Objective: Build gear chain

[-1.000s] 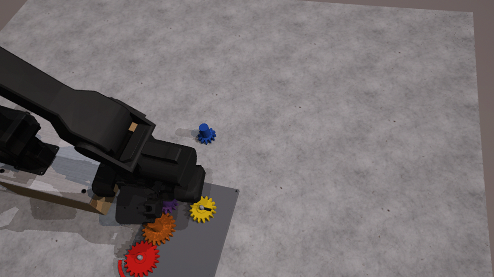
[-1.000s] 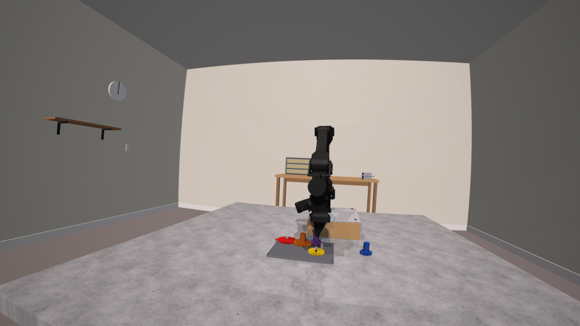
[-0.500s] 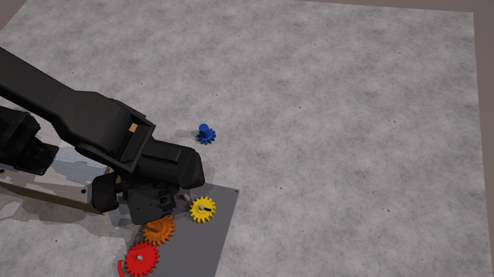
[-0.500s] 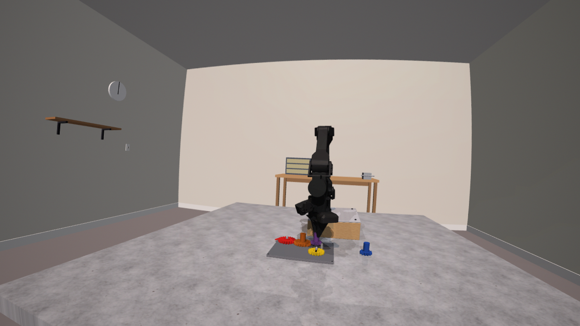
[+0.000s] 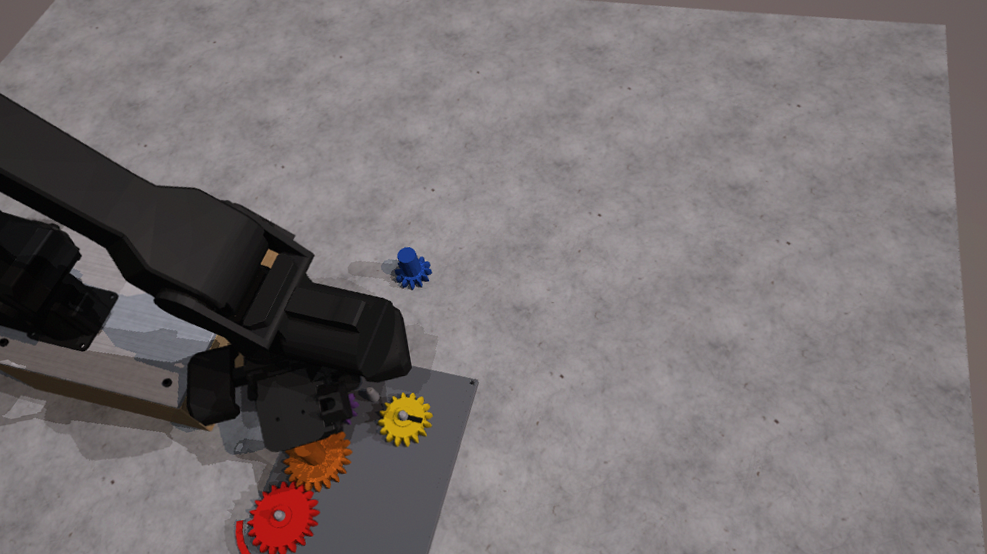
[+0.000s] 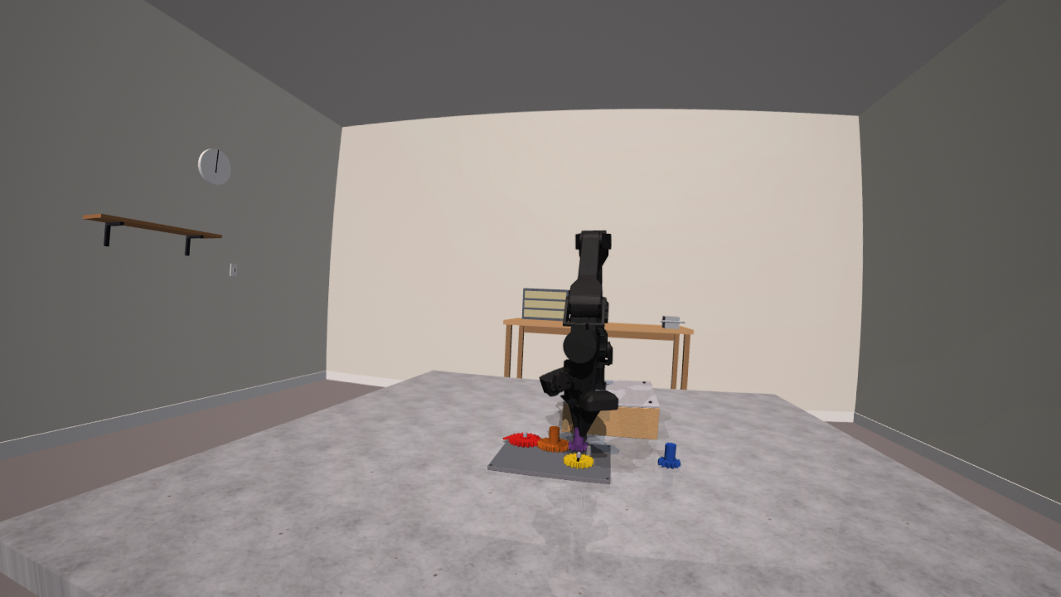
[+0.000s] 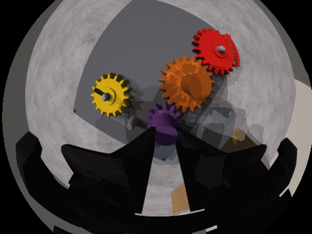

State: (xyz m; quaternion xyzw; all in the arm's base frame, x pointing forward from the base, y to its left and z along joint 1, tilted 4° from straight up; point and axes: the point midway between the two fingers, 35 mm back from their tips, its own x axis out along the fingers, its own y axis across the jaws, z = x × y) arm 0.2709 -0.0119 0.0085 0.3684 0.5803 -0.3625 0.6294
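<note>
Now: the purple gear 10 mm below my gripper tip. Also, from my gripper tip: yellow gear (70 mm ahead, 20 mm below); red gear (110 mm to the right, 20 mm below, 10 mm behind); orange gear (50 mm to the right, 20 mm below).
</note>
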